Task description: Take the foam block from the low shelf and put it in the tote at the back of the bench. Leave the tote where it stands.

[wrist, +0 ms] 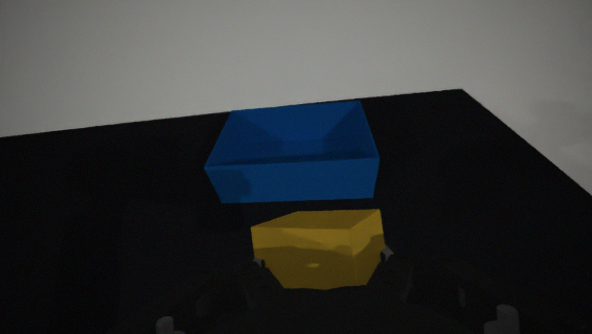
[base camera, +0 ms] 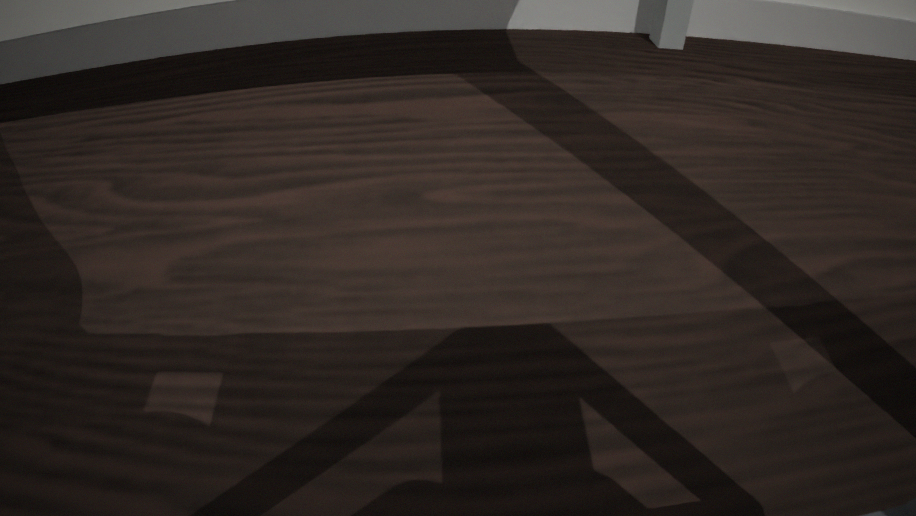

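The yellow foam block is held between the fingertips of my gripper, low in the middle of the wrist view. My gripper is shut on it. The blue tote stands upright on the dark bench top, beyond the block and higher in the view. Its inside shows from above, and no object shows in the part of it that I see. The block appears on the near side of the tote, with a dark strip of bench between them in the picture. The block, the tote and my gripper do not show in the base camera view.
The bench's back edge runs behind the tote, with a grey wall beyond. The bench's right corner shows at the upper right. In the base camera view are a dark wooden floor with shadows, a pale post and a wall base at the back.
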